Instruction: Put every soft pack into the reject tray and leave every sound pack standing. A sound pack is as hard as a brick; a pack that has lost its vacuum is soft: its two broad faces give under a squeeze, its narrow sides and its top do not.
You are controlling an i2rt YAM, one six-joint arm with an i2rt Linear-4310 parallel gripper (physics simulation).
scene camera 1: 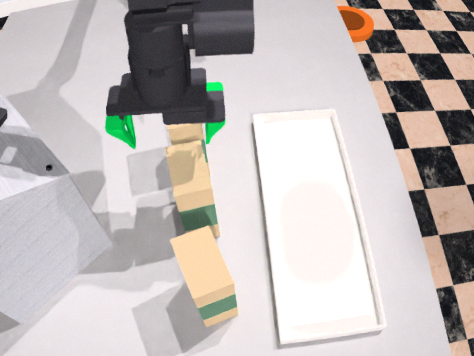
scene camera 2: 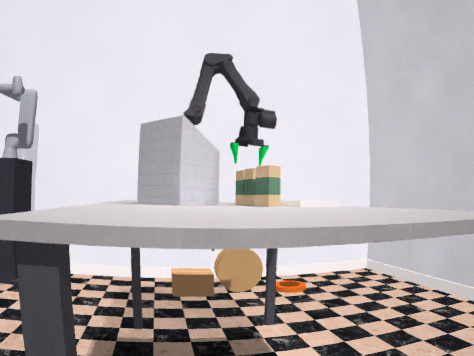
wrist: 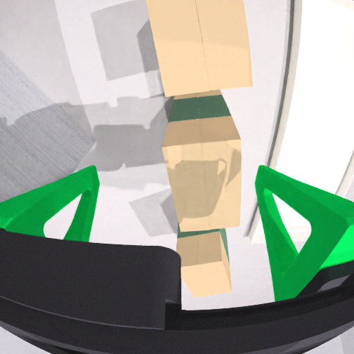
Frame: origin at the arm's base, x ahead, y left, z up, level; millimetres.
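Seen in the pictures: gripper, fingertip midpoint: [scene camera 1: 170,142] [scene camera 2: 247,164]; arm's base at its link origin: [scene camera 2: 179,137].
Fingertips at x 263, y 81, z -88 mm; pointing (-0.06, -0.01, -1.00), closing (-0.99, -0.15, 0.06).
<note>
Offsets run from my fingertips to a thing's middle.
Three tan packs with green bands stand upright in a row. The near pack @(dx +56, dy -156, dz -89 mm) [scene camera 1: 205,267] [scene camera 2: 268,186] [wrist: 202,45] is turned slightly. The middle pack @(dx +24, dy -26, dz -89 mm) [scene camera 1: 192,175] [scene camera 2: 250,186] [wrist: 200,185] and the far pack @(dx -2, dy +84, dz -89 mm) [scene camera 1: 185,132] [scene camera 2: 240,187] [wrist: 206,270] stand behind it; the arm partly hides the far one in scene camera 1. Softness cannot be told by look. My gripper [scene camera 1: 170,145] [scene camera 2: 248,164] [wrist: 176,174] is open and empty above the row; in the wrist view the middle pack shows between its fingers. The white reject tray @(dx +202, dy -13, dz -148 mm) [scene camera 1: 300,165] [scene camera 2: 315,203] [wrist: 325,100] holds no pack.
A large grey block [scene camera 1: 55,240] [scene camera 2: 160,162] [wrist: 30,135] stands left of the row. The tray lies on the right, its low rim close to the right finger in the wrist view. An orange ring [scene camera 1: 367,33] [scene camera 2: 291,289] lies on the floor beyond the table [scene camera 2: 125,230].
</note>
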